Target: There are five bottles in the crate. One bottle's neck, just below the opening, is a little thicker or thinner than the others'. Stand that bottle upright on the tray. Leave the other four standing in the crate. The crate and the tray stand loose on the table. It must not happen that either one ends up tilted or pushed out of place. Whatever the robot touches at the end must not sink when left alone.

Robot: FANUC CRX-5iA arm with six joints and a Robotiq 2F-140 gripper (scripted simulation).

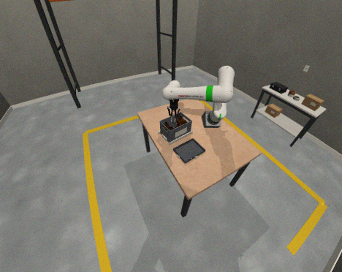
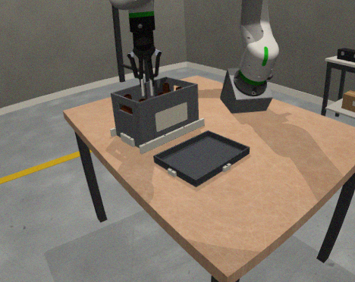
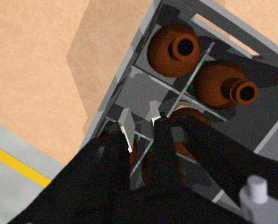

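Right now my hand is 40 mm to the right of the dark grey crate and 90 mm above it. The rest, counted from my hand: dark tray 20 mm ahead, 320 mm to the left, 160 mm below; bottle 90 mm behind, 80 mm below.
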